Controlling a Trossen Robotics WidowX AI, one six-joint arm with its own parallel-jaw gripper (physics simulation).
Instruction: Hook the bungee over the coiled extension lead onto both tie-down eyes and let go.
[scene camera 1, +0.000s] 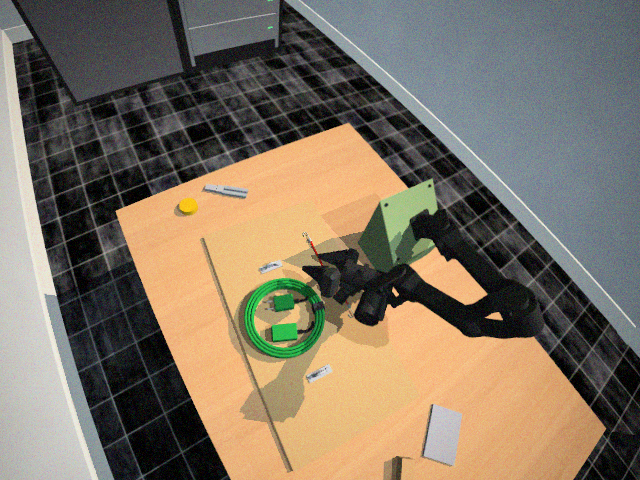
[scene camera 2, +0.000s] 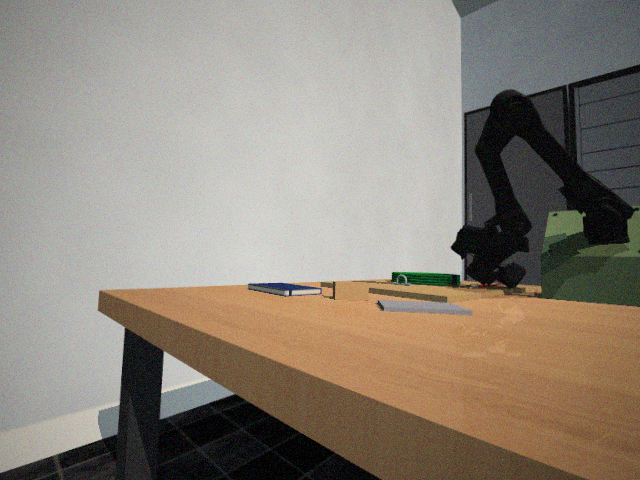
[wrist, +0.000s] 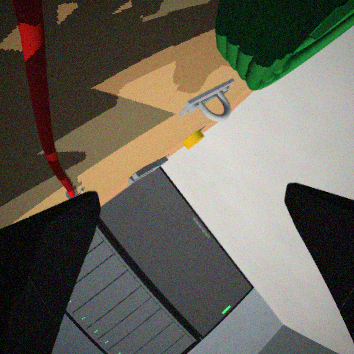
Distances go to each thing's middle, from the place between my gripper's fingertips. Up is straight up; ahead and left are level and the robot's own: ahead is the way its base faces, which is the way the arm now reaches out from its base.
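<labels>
Grey plate (scene camera 1: 442, 437): 4 cm behind my hand, 53 cm to the left of it, 6 cm below it. Green coiled extension lead (scene camera 1: 282, 332): my hand 13 cm short of it, 8 cm to the right of it, 4 cm above it.
</labels>
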